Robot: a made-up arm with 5 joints. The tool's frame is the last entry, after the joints.
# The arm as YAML. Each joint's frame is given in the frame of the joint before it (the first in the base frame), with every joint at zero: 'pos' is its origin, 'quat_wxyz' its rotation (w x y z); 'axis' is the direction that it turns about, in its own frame. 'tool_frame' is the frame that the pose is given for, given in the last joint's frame.
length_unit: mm
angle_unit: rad
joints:
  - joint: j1
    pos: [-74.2, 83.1, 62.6]
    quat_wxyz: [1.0, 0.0, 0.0, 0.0]
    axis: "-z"
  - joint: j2
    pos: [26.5, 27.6, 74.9]
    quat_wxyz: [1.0, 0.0, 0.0, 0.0]
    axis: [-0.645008, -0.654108, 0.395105]
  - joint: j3
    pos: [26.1, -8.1, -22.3]
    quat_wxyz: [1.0, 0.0, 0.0, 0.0]
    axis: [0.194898, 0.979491, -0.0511]
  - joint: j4
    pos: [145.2, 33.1, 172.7]
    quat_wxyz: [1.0, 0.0, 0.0, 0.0]
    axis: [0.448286, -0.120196, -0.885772]
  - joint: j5
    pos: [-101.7, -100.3, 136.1]
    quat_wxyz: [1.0, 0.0, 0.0, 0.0]
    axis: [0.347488, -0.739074, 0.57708]
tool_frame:
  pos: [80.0, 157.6, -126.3]
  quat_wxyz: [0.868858, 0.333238, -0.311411, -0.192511]
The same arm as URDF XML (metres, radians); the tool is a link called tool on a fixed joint. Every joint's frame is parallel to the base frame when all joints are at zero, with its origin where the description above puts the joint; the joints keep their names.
<robot name="arm">
<joint name="tool_fixed" type="fixed"><parent link="link5"/><child link="tool"/><origin xyz="0.0800 0.1576 -0.1263" rpy="0.8748 -0.4256 -0.6375"/></joint>
<joint name="j5" type="continuous"><parent link="link4"/><child link="link5"/><origin xyz="-0.1017 -0.1003 0.1361"/><axis xyz="0.347488 -0.739074 0.57708"/></joint>
<joint name="j4" type="continuous"><parent link="link3"/><child link="link4"/><origin xyz="0.1452 0.0331 0.1727"/><axis xyz="0.448286 -0.120196 -0.885772"/></joint>
<joint name="j3" type="continuous"><parent link="link2"/><child link="link3"/><origin xyz="0.0261 -0.0081 -0.0223"/><axis xyz="0.194898 0.979491 -0.0511"/></joint>
<joint name="j2" type="continuous"><parent link="link1"/><child link="link2"/><origin xyz="0.0265 0.0276 0.0749"/><axis xyz="-0.645008 -0.654108 0.395105"/></joint>
<joint name="j1" type="continuous"><parent link="base"/><child link="link1"/><origin xyz="-0.0742 0.0831 0.0626"/><axis xyz="0 0 -1"/></joint>
<link name="base"/>
<link name="link1"/>
<link name="link2"/>
<link name="link3"/>
<link name="link4"/>
<link name="link5"/>
<link name="tool"/>
</robot>

